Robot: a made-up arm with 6 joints.
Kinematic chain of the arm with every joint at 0, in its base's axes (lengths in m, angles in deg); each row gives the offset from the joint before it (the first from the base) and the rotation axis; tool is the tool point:
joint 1: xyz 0 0 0.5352 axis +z
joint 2: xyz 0.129 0 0 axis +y
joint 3: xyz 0 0 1.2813 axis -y
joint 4: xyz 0 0 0.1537 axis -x
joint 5: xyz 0.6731 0 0 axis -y
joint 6: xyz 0.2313 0 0 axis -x
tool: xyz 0 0 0
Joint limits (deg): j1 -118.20..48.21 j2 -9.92..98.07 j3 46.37..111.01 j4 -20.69..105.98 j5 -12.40..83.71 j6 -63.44..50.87
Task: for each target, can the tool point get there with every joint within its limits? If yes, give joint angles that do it. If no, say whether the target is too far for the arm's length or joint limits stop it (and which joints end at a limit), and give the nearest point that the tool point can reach.
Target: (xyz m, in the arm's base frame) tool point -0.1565 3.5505 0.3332
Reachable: no: too far | nearest point 1.2531 1.7435 0.3673 | short by 2.292 m
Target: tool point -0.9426 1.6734 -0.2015
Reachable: no: joint limits stop it (at a limit: joint 1, joint 2, joint 3, joint 4, joint 5) | nearest point 1.1023 1.5650 -0.1368 | short by 2.049 m
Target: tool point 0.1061 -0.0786 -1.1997
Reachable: no: joint limits stop it (at a limit: joint 2, joint 3, joint 4, joint 5) | nearest point 1.5382 -1.1395 -0.1368 | short by 2.075 m
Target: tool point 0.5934 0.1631 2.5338
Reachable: yes | joints -1.79 2.13 52.60 94.39 51.92 20.03
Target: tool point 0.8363 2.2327 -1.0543
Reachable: no: too far | nearest point 1.2175 1.5970 -0.2344 | short by 1.105 m
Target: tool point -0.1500 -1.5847 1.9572
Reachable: yes | joints -100.11 59.35 103.48 40.88 59.59 -3.05
